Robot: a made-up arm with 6 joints. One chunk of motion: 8 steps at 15 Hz.
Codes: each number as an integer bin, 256 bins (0 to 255) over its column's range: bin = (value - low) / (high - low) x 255, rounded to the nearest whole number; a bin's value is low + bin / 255 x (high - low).
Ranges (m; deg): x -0.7..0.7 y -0.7..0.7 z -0.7..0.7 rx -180..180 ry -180..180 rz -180..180
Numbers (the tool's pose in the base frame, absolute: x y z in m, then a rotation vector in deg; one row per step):
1: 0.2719 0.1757 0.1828 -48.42 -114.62 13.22
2: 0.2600 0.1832 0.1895 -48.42 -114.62 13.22
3: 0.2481 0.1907 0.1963 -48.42 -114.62 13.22
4: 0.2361 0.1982 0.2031 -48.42 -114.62 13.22
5: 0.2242 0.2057 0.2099 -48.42 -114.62 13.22
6: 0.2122 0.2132 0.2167 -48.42 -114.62 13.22
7: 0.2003 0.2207 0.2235 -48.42 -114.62 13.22
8: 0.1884 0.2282 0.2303 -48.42 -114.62 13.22
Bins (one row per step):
1: 177 160 161 93 46 137
2: 175 161 162 93 46 137
3: 173 162 163 93 46 137
4: 171 164 164 93 46 137
5: 168 165 166 93 46 137
6: 166 166 167 93 46 137
7: 164 168 168 93 46 137
8: 162 169 169 93 46 137

